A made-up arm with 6 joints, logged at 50 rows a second.
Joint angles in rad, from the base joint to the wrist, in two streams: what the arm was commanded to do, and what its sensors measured. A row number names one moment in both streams.
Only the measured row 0 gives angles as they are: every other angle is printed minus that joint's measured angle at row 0.
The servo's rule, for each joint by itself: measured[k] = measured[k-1] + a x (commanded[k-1-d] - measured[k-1]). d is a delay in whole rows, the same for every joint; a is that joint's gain. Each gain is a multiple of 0.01, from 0.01 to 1. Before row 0 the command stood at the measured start. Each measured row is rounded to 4 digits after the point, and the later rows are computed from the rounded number. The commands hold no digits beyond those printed.
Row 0, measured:
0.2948, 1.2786, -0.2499, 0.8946, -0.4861, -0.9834
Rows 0 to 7, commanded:
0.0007, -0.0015, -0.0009, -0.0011, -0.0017, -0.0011
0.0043, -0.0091, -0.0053, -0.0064, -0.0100, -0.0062
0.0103, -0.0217, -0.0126, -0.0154, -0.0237, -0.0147
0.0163, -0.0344, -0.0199, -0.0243, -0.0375, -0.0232
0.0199, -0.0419, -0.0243, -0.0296, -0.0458, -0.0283
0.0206, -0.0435, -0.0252, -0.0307, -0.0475, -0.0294
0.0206, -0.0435, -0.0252, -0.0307, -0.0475, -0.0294
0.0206, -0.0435, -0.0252, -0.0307, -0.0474, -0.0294
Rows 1 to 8, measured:
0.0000, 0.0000, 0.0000, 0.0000, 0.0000, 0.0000
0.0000, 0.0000, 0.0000, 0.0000, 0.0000, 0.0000
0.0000, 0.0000, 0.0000, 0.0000, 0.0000, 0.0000
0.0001, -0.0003, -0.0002, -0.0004, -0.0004, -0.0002
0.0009, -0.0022, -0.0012, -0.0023, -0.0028, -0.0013
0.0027, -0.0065, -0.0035, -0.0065, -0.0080, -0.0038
0.0053, -0.0126, -0.0068, -0.0122, -0.0154, -0.0075
0.0081, -0.0190, -0.0103, -0.0178, -0.0230, -0.0115
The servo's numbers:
d 3
a 0.19 0.22 0.20 0.32 0.25 0.19

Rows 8 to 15, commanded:
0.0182, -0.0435, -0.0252, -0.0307, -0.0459, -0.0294
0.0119, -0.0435, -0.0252, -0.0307, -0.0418, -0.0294
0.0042, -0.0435, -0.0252, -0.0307, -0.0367, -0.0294
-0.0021, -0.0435, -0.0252, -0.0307, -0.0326, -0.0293
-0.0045, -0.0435, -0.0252, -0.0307, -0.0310, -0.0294
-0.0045, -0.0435, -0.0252, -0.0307, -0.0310, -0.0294
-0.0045, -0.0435, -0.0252, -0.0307, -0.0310, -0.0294
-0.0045, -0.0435, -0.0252, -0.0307, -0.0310, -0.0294
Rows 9 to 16, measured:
0.0105, -0.0244, -0.0133, -0.0219, -0.0291, -0.0149
0.0124, -0.0286, -0.0157, -0.0247, -0.0337, -0.0177
0.0140, -0.0319, -0.0176, -0.0266, -0.0371, -0.0199
0.0148, -0.0345, -0.0191, -0.0279, -0.0393, -0.0217
0.0142, -0.0365, -0.0203, -0.0288, -0.0399, -0.0232
0.0123, -0.0380, -0.0213, -0.0294, -0.0391, -0.0244
0.0096, -0.0392, -0.0221, -0.0298, -0.0375, -0.0253
0.0069, -0.0401, -0.0227, -0.0301, -0.0359, -0.0261

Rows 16 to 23, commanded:
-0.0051, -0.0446, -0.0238, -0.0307, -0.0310, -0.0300
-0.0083, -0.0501, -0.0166, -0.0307, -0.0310, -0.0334
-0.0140, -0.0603, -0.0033, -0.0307, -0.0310, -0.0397
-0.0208, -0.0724, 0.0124, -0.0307, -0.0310, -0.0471
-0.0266, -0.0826, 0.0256, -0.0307, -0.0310, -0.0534
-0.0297, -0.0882, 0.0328, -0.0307, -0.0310, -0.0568
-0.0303, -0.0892, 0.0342, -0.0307, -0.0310, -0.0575
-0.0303, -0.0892, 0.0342, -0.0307, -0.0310, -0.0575
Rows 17 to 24, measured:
0.0047, -0.0408, -0.0232, -0.0303, -0.0347, -0.0267
0.0030, -0.0414, -0.0236, -0.0304, -0.0338, -0.0272
0.0016, -0.0419, -0.0239, -0.0305, -0.0331, -0.0276
0.0003, -0.0425, -0.0239, -0.0306, -0.0326, -0.0281
-0.0013, -0.0442, -0.0224, -0.0306, -0.0322, -0.0291
-0.0037, -0.0477, -0.0186, -0.0306, -0.0319, -0.0311
-0.0069, -0.0531, -0.0124, -0.0306, -0.0317, -0.0341
-0.0106, -0.0596, -0.0048, -0.0306, -0.0315, -0.0378

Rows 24 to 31, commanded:
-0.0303, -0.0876, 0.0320, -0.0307, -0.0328, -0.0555
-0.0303, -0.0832, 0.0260, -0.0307, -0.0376, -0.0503
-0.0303, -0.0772, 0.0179, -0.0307, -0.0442, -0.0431
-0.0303, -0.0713, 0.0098, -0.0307, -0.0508, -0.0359
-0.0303, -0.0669, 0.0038, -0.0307, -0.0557, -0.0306
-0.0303, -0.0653, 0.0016, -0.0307, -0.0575, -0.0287
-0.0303, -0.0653, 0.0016, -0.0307, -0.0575, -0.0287
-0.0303, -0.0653, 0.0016, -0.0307, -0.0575, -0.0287
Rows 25 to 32, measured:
-0.0142, -0.0659, 0.0027, -0.0306, -0.0314, -0.0414
-0.0173, -0.0710, 0.0090, -0.0306, -0.0313, -0.0445
-0.0198, -0.0750, 0.0140, -0.0306, -0.0312, -0.0470
-0.0218, -0.0778, 0.0176, -0.0306, -0.0316, -0.0486
-0.0234, -0.0790, 0.0193, -0.0306, -0.0331, -0.0489
-0.0247, -0.0786, 0.0190, -0.0306, -0.0359, -0.0478
-0.0258, -0.0770, 0.0172, -0.0306, -0.0396, -0.0455
-0.0267, -0.0748, 0.0145, -0.0306, -0.0436, -0.0427

